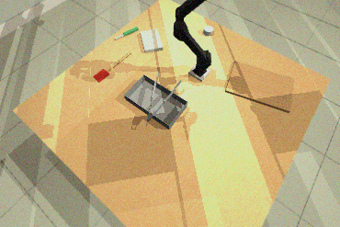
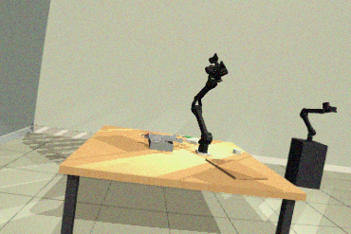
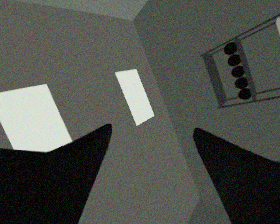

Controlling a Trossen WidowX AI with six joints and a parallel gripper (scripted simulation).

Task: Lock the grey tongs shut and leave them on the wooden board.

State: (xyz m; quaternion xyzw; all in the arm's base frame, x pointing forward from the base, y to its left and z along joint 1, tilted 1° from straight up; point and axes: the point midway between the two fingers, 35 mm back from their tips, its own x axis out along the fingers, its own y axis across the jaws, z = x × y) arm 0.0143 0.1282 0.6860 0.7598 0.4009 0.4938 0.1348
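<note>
The grey roasting tin lies 31 cm ahead of my gripper tip, 20 cm to the right of it and 69 cm below it. Also, from my gripper tip: wooden board (20 cm behind, 16 cm to the left, 71 cm below); white block (1 cm ahead, 56 cm to the right, 71 cm below); red-headed spatula (34 cm ahead, 57 cm to the right, 71 cm below).
</note>
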